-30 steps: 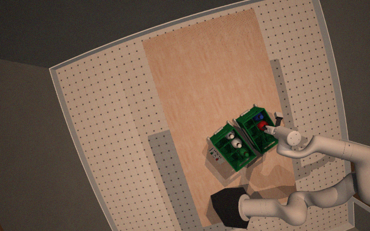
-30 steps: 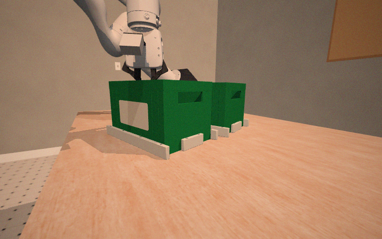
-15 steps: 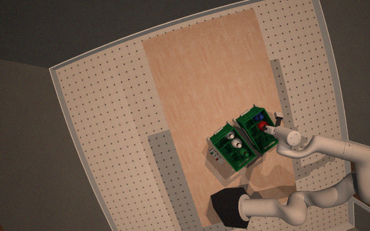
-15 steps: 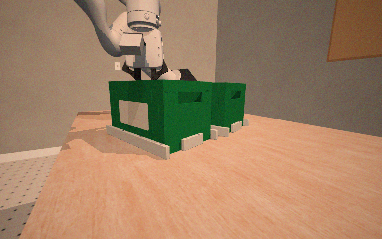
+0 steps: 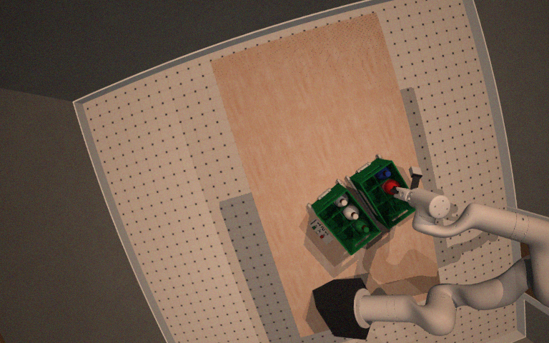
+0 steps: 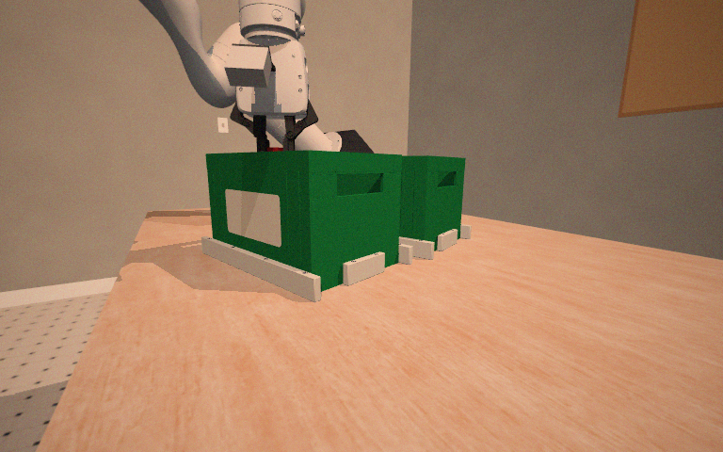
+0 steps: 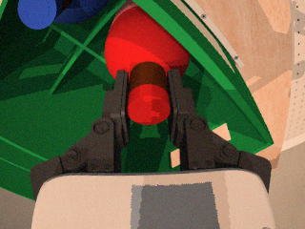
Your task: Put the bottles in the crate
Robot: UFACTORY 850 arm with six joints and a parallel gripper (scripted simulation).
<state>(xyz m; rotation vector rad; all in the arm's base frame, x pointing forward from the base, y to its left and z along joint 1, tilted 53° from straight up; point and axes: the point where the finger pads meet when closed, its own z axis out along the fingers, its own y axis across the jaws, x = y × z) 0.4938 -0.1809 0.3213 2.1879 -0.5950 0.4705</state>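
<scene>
My hand is 70 mm above the red bottle. Also, from my hand: green bottle 210 mm to the left, 120 mm behind, 90 mm below; pick list 400 mm to the left, 180 mm below, 100 mm behind; blue bottle 90 mm below, 90 mm ahead, 10 mm to the left.
</scene>
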